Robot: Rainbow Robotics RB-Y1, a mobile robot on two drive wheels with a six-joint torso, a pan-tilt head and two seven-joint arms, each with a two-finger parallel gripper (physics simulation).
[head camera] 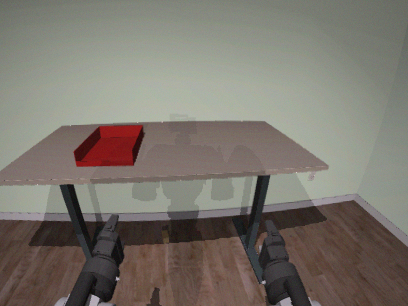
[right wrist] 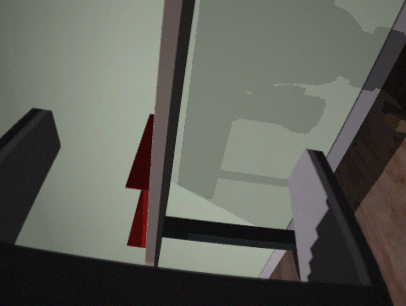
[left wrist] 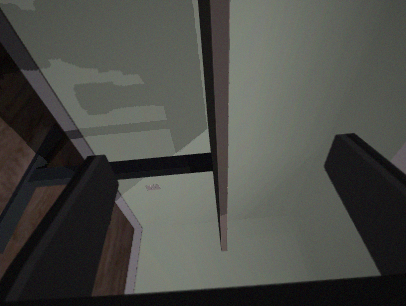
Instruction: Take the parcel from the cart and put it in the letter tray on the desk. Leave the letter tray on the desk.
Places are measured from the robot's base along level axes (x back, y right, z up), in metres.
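Pixels of known places: left gripper, fingertip midpoint: (head camera: 118, 229) (left wrist: 219, 160); right gripper, fingertip midpoint: (head camera: 264, 234) (right wrist: 178, 146).
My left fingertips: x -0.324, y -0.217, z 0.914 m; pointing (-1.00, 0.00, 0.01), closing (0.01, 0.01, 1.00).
Observation:
Behind a point stands the place of what it marks.
The red letter tray (head camera: 121, 132) {z 0.982, x -0.996, y -0.418 m} (right wrist: 140, 162) {z 1.003, x -0.755, y -0.265 m} rests on the left part of the desk (head camera: 220, 132) {z 0.952, x -1.121, y 0.158 m} (left wrist: 220, 100) {z 0.938, x -0.581, y -0.113 m} (right wrist: 168, 65) {z 0.937, x -0.613, y 0.104 m}, and its visible red floor bears nothing. No parcel and no cart show in these views. My left gripper (head camera: 113, 223) {z 0.914, x -0.324, y -0.217 m} (left wrist: 219, 160) {z 0.914, x -0.324, y -0.217 m} is open and empty, low in front of the desk's front edge in the head camera. My right gripper (head camera: 271, 229) {z 0.904, x -0.324, y 0.219 m} (right wrist: 178, 146) {z 0.904, x -0.324, y 0.219 m} is open and empty, in front of the desk farther to the right. Both grippers are apart from the tray.
Dark desk legs (head camera: 74, 212) {z 0.508, x -0.832, y -0.750 m} (head camera: 258, 205) {z 0.477, x -1.008, y 0.445 m} stand on the wooden floor (head camera: 185, 280) {z 0.002, x -0.745, y -0.047 m}. A pale green wall (head camera: 200, 60) {z 1.378, x -1.423, y 0.023 m} is behind the desk, with a white skirting board (head camera: 310, 204) {z 0.033, x -1.558, y 1.262 m} along its foot. Shadows of the robot fall across the desk and wall.

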